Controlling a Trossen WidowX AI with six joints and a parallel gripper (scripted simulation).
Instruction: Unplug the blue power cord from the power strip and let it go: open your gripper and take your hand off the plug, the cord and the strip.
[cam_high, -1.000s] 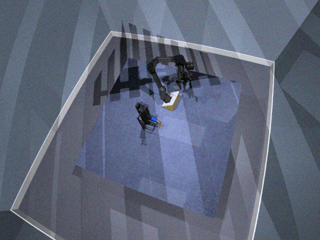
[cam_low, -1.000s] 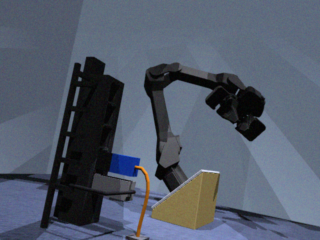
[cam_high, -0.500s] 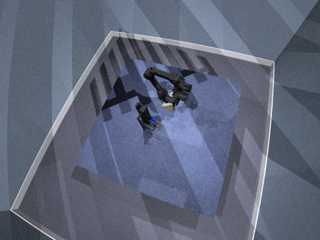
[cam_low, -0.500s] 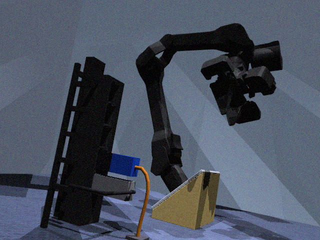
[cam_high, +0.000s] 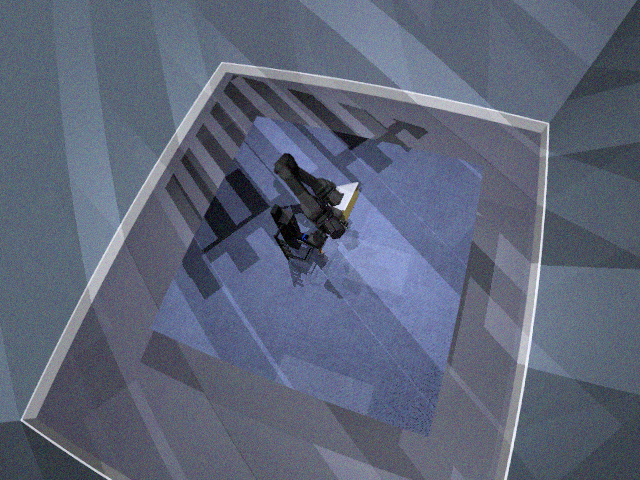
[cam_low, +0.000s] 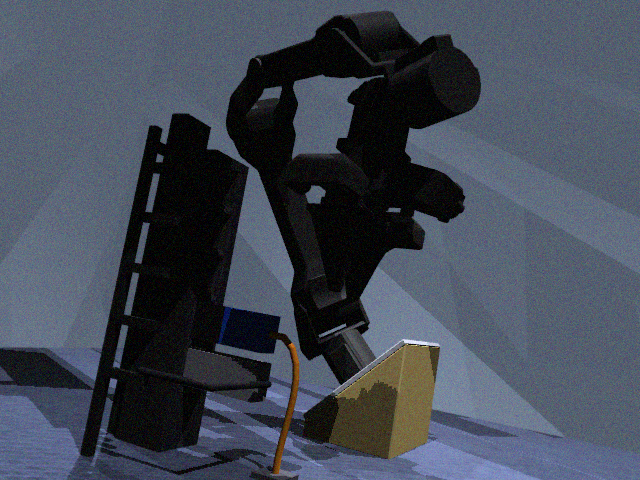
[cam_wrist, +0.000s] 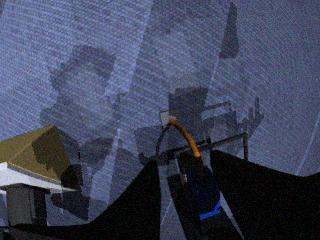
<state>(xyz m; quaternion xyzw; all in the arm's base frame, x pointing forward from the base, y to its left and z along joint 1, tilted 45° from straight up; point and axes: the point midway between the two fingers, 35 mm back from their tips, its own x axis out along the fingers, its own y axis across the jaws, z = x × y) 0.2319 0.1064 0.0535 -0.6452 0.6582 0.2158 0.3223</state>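
Right now the blue plug is 10 cm to the right of my gripper tip, 4 cm below it and 2 cm ahead of it.
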